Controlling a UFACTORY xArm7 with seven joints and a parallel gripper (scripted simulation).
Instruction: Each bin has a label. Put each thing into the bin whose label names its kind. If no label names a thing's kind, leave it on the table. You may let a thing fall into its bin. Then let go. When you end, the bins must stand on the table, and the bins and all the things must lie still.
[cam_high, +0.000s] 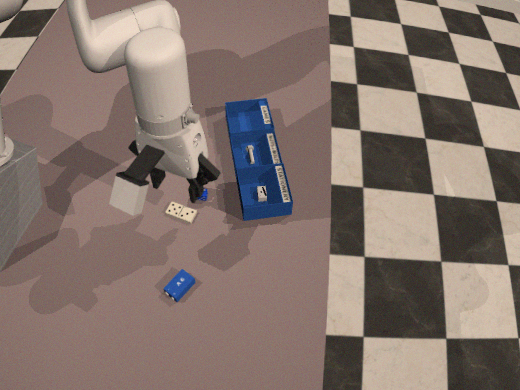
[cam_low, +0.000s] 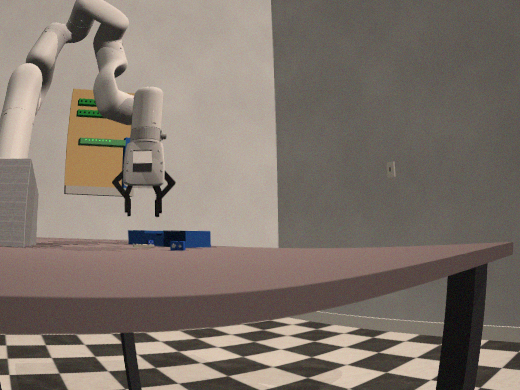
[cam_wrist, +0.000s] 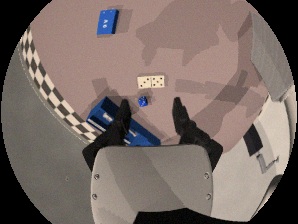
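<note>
Right now the cream domino is 80 mm below my hand. The rest, counted from my hand: blue battery (150 mm to the right, 80 mm below, 10 mm ahead); blue die (80 mm below, 40 mm to the left, 30 mm ahead); white sharpener (130 mm ahead, 70 mm below, 50 mm to the left).
</note>
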